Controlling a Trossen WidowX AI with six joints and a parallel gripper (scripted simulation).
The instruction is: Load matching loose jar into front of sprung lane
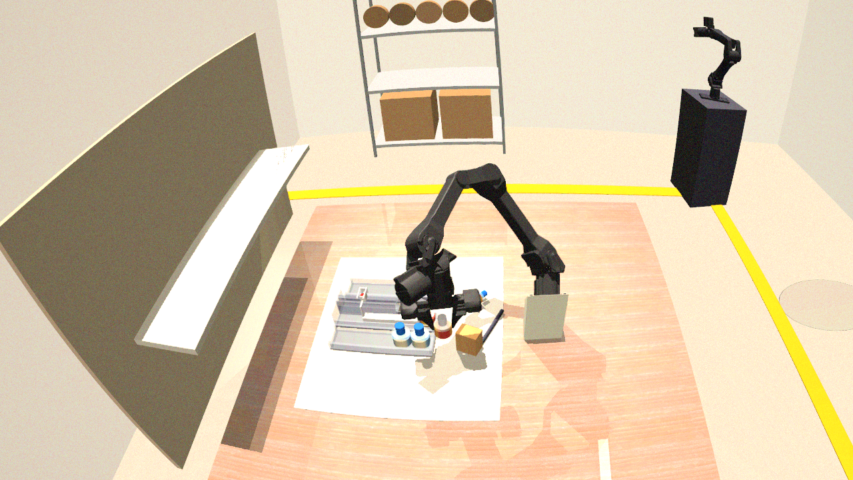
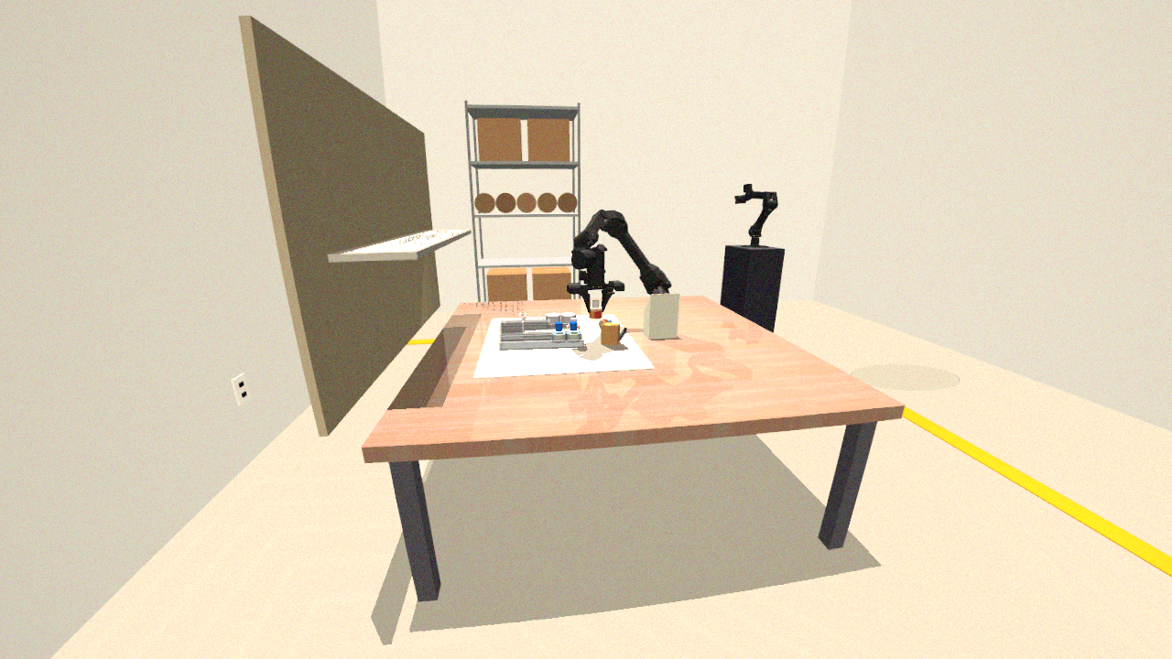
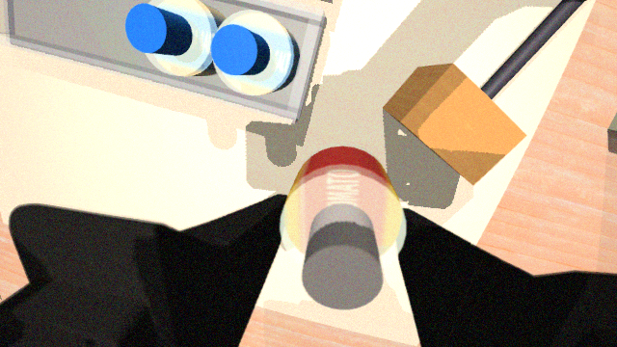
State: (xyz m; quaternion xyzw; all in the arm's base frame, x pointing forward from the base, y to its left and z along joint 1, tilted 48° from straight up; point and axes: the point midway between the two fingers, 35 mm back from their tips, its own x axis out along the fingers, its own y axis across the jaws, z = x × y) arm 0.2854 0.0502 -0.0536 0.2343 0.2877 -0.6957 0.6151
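My gripper tip is 90 mm above the orange box, 60 mm past it and 30 mm to the left of it. From my gripper tip the other things lie so: blue-lidded jar (210 mm to the right, 110 mm below, 110 mm behind); black rod (130 mm behind, 120 mm below, 100 mm to the right); lane rack (190 mm ahead, 180 mm to the right, 110 mm below).
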